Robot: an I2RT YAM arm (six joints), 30 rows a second.
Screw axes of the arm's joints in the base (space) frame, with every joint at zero. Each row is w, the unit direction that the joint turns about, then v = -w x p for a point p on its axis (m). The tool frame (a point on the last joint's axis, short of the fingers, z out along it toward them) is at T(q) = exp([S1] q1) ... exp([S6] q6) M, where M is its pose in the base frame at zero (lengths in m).
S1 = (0, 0, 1, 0.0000, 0.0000, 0.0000)
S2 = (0, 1, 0, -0.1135, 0.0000, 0.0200)
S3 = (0, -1, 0, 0.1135, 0.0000, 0.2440)
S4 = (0, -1, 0, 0.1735, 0.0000, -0.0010)
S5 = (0, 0, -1, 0.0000, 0.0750, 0.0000)
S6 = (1, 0, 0, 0.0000, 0.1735, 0.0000)
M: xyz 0.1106 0.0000 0.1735 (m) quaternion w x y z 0.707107 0 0.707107 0
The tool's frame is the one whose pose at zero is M.
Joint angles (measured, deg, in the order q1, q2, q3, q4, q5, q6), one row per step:
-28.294, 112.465, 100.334, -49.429, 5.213, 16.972
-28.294, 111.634, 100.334, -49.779, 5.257, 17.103
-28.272, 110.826, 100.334, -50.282, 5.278, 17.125
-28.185, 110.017, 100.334, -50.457, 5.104, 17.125
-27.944, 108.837, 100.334, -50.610, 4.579, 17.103
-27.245, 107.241, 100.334, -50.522, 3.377, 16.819
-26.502, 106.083, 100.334, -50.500, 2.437, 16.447
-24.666, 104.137, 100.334, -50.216, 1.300, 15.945
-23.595, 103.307, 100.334, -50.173, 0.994, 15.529
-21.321, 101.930, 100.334, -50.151, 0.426, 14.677
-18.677, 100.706, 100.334, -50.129, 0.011, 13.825
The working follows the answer.
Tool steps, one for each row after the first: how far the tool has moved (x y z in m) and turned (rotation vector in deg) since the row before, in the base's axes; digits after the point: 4 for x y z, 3 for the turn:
-0.0025, 0.0013, 0.0055, -0.213, -0.445, -0.136
-0.0027, 0.0016, 0.0052, -0.152, -0.267, -0.007
-0.0020, 0.0019, 0.0054, -0.167, -0.630, 0.173
-0.0024, 0.0036, 0.0080, -0.092, -1.112, 0.525
-0.0017, 0.0074, 0.0109, 0.003, -1.880, 1.572
-0.0008, 0.0070, 0.0078, -0.004, -1.300, 1.568
0.0000, 0.0150, 0.0132, -0.373, -2.276, 2.897
0.0004, 0.0082, 0.0055, -0.354, -0.789, 1.587
0.0012, 0.0167, 0.0090, -0.594, -1.257, 3.296
0.0016, 0.0187, 0.0079, -0.624, -1.096, 3.568

Tool pose at each row, in the base's axes (x y z in m, rotation vector in deg; rounded; the steps above come from the unrounded poses):
0.3728, -0.2044, 0.2684, 60.057, 139.491, -10.676
0.3703, -0.2030, 0.2739, 60.065, 138.957, -10.722
0.3676, -0.2014, 0.2791, 59.968, 138.665, -10.755
0.3656, -0.1995, 0.2846, 59.590, 138.129, -10.538
0.3632, -0.1959, 0.2925, 58.745, 137.352, -9.844
0.3615, -0.1885, 0.3034, 56.567, 136.393, -8.254
0.3607, -0.1815, 0.3112, 54.487, 135.923, -6.996
0.3607, -0.1665, 0.3244, 50.516, 134.992, -5.189
0.3611, -0.1584, 0.3299, 48.350, 134.831, -4.596
0.3623, -0.1417, 0.3389, 43.990, 134.803, -3.376
0.3639, -0.1230, 0.3467, 39.329, 134.906, -2.149

